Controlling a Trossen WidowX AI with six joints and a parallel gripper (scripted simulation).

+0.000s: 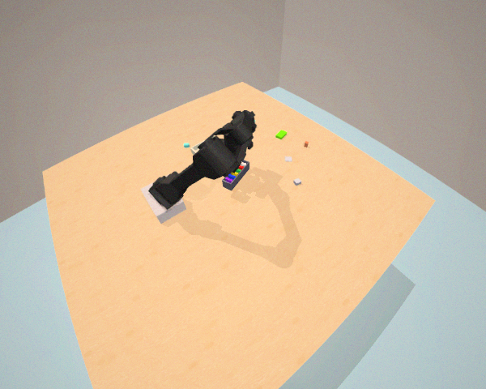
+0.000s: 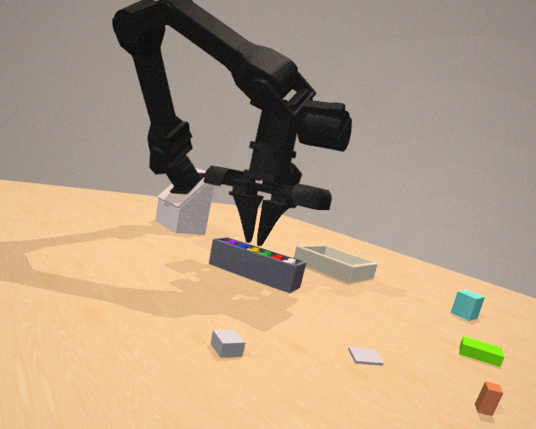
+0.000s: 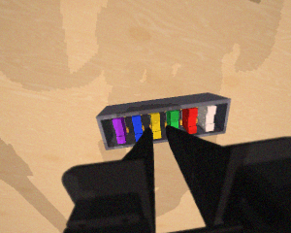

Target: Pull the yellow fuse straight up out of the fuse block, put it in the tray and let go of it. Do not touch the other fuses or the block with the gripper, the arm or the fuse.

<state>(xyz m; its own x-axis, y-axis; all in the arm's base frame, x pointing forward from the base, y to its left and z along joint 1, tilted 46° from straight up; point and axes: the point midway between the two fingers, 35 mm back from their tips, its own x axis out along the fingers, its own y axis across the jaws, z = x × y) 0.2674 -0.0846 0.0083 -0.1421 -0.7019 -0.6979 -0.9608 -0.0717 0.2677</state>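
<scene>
Right now the yellow fuse is 20 mm below my gripper tip. From my gripper tip the other things lie so: beige tray 30 mm ahead, 210 mm to the left, 40 mm below; then flat grey tile 240 mm ahead, 80 mm to the right, 50 mm below; then green block 350 mm ahead, 50 mm to the left, 40 mm below.
</scene>
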